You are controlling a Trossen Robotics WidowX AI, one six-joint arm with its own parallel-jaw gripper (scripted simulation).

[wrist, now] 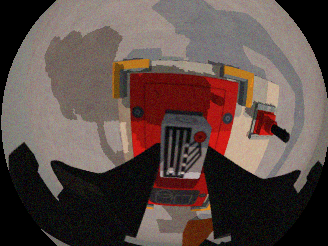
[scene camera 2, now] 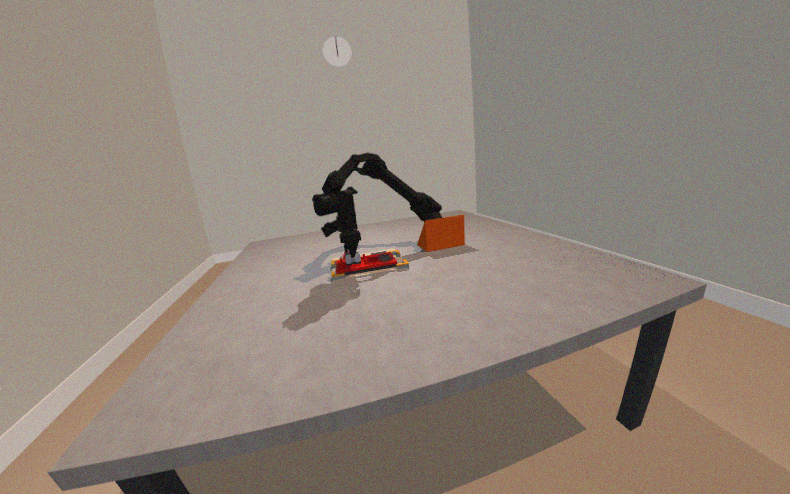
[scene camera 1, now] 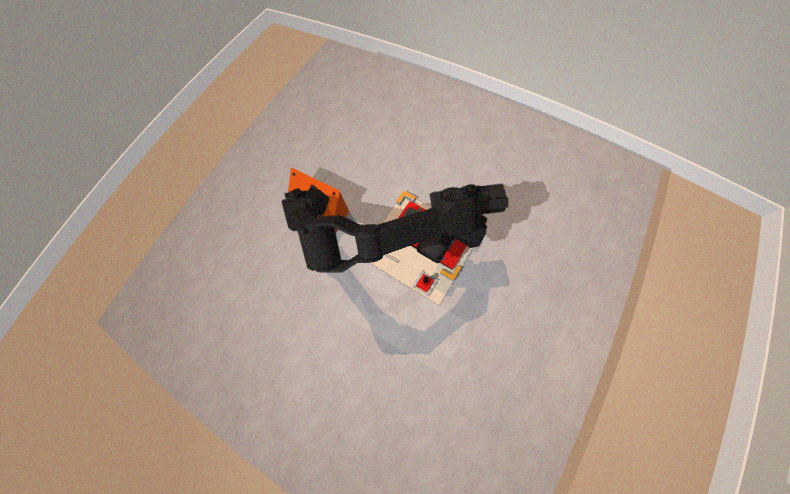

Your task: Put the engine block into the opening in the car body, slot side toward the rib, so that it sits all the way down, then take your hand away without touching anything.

Scene:
The gripper shows in the wrist view (182,149), in scene camera 2 (352,255) and in scene camera 1 (444,236).

